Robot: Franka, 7 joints.
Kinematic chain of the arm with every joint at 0, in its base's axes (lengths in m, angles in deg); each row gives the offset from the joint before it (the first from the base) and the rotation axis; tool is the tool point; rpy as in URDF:
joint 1: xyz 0 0 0.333 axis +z
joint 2: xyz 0 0 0 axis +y
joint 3: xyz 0 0 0.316 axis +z
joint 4: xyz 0.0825 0 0 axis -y
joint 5: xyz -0.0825 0 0.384 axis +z
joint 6: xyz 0 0 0 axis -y
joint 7: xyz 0.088 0 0 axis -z
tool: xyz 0 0 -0.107 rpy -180 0 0
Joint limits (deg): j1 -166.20..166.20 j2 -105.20..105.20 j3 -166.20..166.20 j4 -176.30..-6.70 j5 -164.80..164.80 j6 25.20..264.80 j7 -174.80..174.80
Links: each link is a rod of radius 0.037 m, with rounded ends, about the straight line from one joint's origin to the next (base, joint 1, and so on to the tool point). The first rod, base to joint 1, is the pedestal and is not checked.
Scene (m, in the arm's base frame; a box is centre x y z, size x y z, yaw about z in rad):
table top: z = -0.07
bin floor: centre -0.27 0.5 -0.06 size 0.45 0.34 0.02 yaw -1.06
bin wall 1: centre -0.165 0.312 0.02 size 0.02 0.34 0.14 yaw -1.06
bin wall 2: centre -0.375 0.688 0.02 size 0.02 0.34 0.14 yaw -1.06
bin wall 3: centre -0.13 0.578 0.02 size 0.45 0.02 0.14 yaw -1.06
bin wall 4: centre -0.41 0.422 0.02 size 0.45 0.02 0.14 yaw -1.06
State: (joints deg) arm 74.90 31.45 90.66 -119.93 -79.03 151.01 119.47
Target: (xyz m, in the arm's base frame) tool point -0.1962 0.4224 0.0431
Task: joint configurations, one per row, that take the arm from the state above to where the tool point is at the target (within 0.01 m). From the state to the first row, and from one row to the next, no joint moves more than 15 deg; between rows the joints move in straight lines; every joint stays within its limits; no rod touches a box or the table.
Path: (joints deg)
1: 71.43 37.39 78.98 -121.91 -79.04 148.11 119.47
2: 67.96 43.33 67.29 -123.90 -79.05 145.20 119.47
3: 64.49 49.27 55.61 -125.88 -79.06 142.30 119.47
4: 61.01 55.21 43.93 -127.87 -79.06 139.40 119.47

